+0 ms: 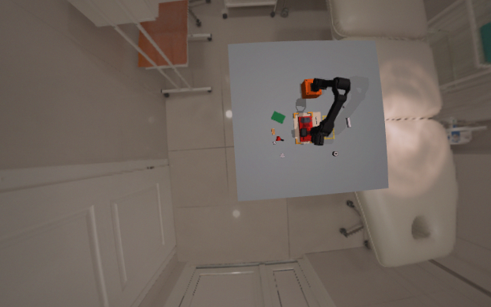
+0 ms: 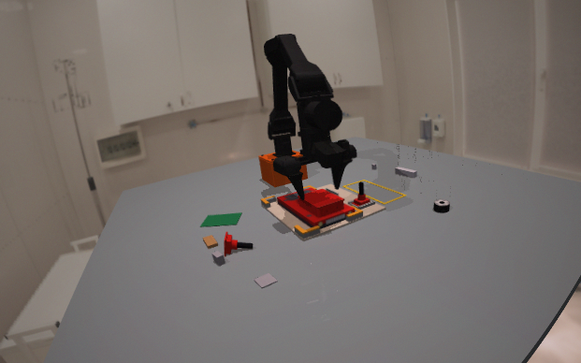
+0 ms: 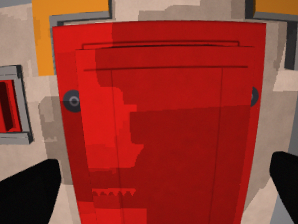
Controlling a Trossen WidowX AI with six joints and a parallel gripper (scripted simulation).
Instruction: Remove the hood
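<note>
The red hood lies 2 cm below my gripper tip. The rest, counted from my gripper tip: grey bar: 10 cm behind, 37 cm to the left, 5 cm below; then green tile: 14 cm behind, 22 cm to the right, 6 cm below.
</note>
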